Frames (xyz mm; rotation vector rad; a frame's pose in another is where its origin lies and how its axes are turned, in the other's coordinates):
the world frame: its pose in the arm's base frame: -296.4 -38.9 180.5 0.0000 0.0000 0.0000
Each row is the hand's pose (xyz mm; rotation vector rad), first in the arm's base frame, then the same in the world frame.
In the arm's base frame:
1: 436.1 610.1 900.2 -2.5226 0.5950 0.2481
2: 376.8 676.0 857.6 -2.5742 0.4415 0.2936
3: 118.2 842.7 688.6 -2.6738 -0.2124 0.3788
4: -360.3 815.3 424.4 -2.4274 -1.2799 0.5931
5: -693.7 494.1 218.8 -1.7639 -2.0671 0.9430
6: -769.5 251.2 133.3 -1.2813 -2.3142 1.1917
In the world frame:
1: 732.5 649.0 719.7 -2.5226 0.5950 0.2481
2: 673.2 714.9 677.1 -2.5742 0.4415 0.2936
3: 414.6 881.6 508.1 -2.6738 -0.2124 0.3788
4: -63.9 854.2 243.9 -2.4274 -1.2799 0.5931
5: -397.3 533.0 38.3 -1.7639 -2.0671 0.9430
6: -473.1 290.1 -47.2 -1.2813 -2.3142 1.1917

